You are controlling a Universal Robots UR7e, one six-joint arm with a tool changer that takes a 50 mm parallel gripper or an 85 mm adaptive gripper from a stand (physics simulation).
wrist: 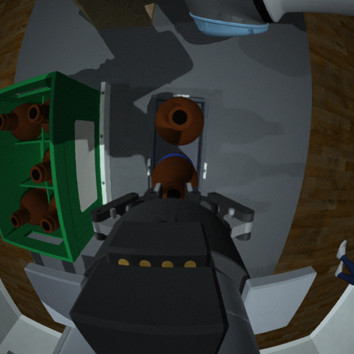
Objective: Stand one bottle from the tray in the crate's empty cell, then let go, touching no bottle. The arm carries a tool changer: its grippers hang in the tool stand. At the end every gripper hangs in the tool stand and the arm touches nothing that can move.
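A green crate [65, 155] stands at the left with several brown bottles in it; the middle cell of its left column shows no bottle. A dark tray [202, 150] lies at the centre. One brown bottle [167, 136] stands at the tray's far end. A second brown bottle [174, 171], with a blue arc at its far edge, is at the near end, partly hidden by my gripper. My gripper [174, 190] is the adaptive type and is open. Its fingertips appear on either side of the near bottle's mouth, with a gap on both sides. The tool stand cannot be made out.
A pale rail [103, 150] runs along the crate's right side. A brown box-like object [117, 12] is at the top left. A light blue rounded part [230, 28] and a white arm-like part are at the top right. Pale grey panels [280, 297] [57, 292] show at the bottom.
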